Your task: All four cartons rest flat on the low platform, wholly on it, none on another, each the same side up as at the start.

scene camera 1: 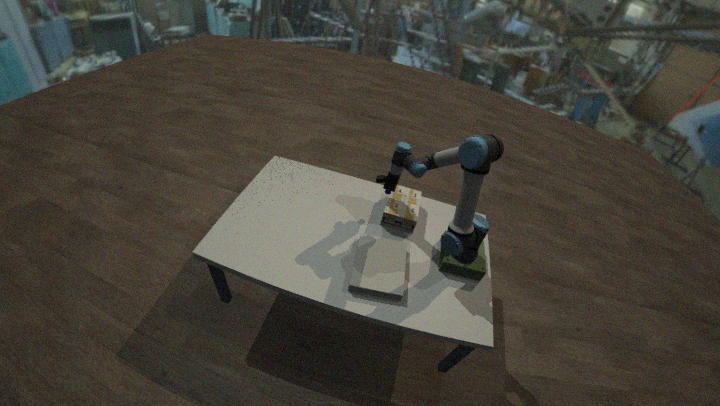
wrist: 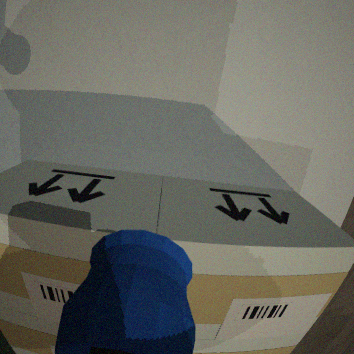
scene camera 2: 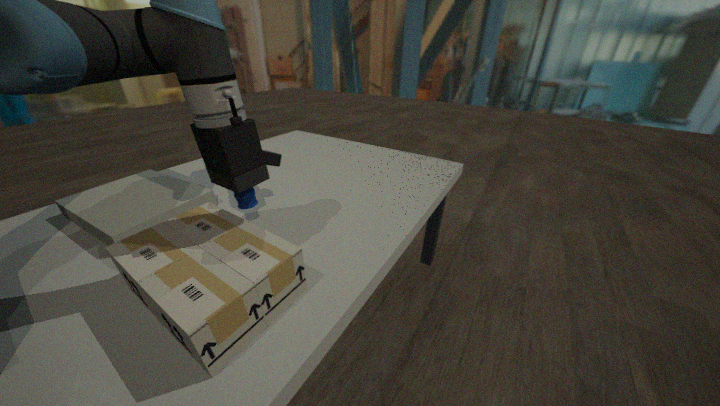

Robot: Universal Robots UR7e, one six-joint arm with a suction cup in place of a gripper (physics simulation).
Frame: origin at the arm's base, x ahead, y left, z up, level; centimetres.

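Seen in the pictures: hand, its tool point: (scene camera 1: pixel 387 192) (wrist: pixel 139 271) (scene camera 2: pixel 248 203).
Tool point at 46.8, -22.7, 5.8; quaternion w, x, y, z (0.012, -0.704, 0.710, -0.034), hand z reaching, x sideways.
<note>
Offsets run from my tool point to a thing's top centre, as dx, dy, dz. Level surfaces: height alone.
Four cartons stand flat on the table in a tight two-by-two block, tape and barcode labels up. In scene camera 2 they are the near right carton {-5.4, -7.3, -3.3} (scene camera 1: pixel 400 190) (scene camera 2: pixel 249 253) (wrist: pixel 265 311), the near left carton {-14.6, -7.4, -3.3} (scene camera 1: pixel 415 194) (scene camera 2: pixel 191 292), the far right carton {-5.6, +6.3, -3.3} (scene camera 1: pixel 396 205) (scene camera 2: pixel 203 225) (wrist: pixel 50 294) and the far left carton {-14.8, +6.1, -3.3} (scene camera 1: pixel 412 211) (scene camera 2: pixel 147 253). The low platform {-6.9, +42.3, -8.1} (scene camera 1: pixel 384 259) (scene camera 2: pixel 115 211) is bare. My blue suction cup (scene camera 1: pixel 387 192) (scene camera 2: pixel 247 207) (wrist: pixel 142 235) hangs tilted near the block's side, a little above top height, holding nothing; the exact gap is hard to tell.
The white table {dz -12.9} (scene camera 1: pixel 262 226) (scene camera 2: pixel 312 166) bears everything. The platform lies beside the block with a narrow gap between them. The arm's green base (scene camera 1: pixel 461 267) stands at the table's right end in scene camera 1. The block is close to one long table edge.
</note>
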